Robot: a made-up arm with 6 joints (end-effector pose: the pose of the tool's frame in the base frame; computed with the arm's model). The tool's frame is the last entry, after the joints.
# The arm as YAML. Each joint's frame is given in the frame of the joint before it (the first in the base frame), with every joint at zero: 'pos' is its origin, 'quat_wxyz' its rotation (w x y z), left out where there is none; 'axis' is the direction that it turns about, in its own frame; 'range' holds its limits. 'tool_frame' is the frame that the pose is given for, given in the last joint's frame.
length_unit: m
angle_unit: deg
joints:
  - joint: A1
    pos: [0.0, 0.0, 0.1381]
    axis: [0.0, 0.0, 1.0]
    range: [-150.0, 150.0]
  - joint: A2
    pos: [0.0, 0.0, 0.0]
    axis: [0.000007, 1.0, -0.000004]
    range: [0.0, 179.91]
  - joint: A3
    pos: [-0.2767, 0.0, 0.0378]
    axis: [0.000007, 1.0, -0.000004]
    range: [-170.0, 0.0]
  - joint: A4
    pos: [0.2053, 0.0, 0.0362]
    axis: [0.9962, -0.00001, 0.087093]
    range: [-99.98, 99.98]
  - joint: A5
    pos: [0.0, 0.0, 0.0]
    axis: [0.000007, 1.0, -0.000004]
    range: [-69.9, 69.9]
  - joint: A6
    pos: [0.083, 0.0, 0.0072]
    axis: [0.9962, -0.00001, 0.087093]
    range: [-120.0, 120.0]
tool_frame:
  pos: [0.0, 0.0, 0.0]
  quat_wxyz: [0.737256, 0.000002, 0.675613, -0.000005]
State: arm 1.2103 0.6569 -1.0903 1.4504 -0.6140 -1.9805
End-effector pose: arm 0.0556 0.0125 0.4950 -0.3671 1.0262 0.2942
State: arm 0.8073 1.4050 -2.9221 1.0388 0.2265 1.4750
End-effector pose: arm -0.0302 -0.0081 0.7056 0.0994 -0.2981 -2.9497
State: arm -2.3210 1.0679 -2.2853 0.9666 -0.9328 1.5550
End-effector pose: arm 0.0189 0.1010 0.6618 -0.7492 -0.2892 0.0887
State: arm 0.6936 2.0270 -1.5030 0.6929 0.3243 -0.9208
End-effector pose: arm 0.3079 0.2781 0.2465 -1.1402 1.9809 0.4637
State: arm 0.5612 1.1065 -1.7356 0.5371 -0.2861 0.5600
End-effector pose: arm 0.0924 0.0439 0.6202 0.3231 0.6107 1.5384
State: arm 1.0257 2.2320 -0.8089 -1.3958 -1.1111 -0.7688
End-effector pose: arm 0.0860 0.2835 0.1026 -2.0658 -0.2016 0.8239
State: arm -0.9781 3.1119 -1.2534 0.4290 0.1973 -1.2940
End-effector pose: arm 0.1304 -0.1814 -0.1757 -0.1780 -2.9265 -0.5228
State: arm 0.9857 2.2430 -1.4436 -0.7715 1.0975 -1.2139
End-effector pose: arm 0.2447 0.2756 0.1441 2.6362 -0.6629 0.8569
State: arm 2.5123 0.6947 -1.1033 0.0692 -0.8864 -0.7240
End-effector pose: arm 0.0015 0.0044 0.5407 -0.2203 0.0560 1.8203
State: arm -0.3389 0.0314 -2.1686 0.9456 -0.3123 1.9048
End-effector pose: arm -0.4560 0.1388 0.3922 -1.1099 -0.3001 2.3898
